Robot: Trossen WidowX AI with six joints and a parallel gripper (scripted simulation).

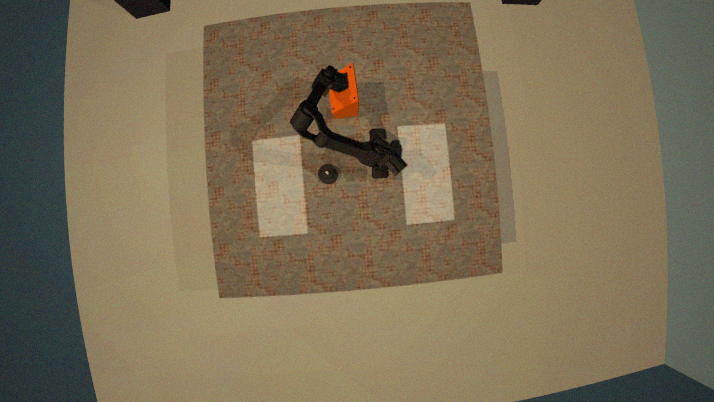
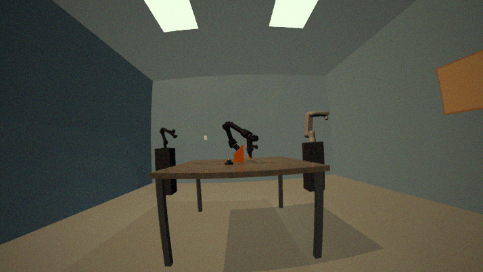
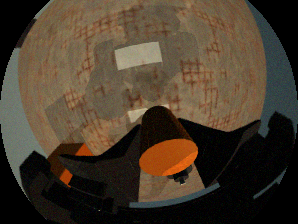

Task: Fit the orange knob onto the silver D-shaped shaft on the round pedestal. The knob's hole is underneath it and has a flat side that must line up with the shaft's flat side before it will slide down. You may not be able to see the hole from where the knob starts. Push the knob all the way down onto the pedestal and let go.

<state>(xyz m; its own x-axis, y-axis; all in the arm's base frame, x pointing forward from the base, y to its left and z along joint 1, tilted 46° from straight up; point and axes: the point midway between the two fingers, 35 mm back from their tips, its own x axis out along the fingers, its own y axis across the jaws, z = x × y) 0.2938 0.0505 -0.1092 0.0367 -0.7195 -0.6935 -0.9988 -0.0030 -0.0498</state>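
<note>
Right now the round dark pedestal is 50 mm ahead of my gripper tip, 210 mm to the right of it and 30 mm below it. Round my gripper tip: orange knob (30 mm above).
</note>
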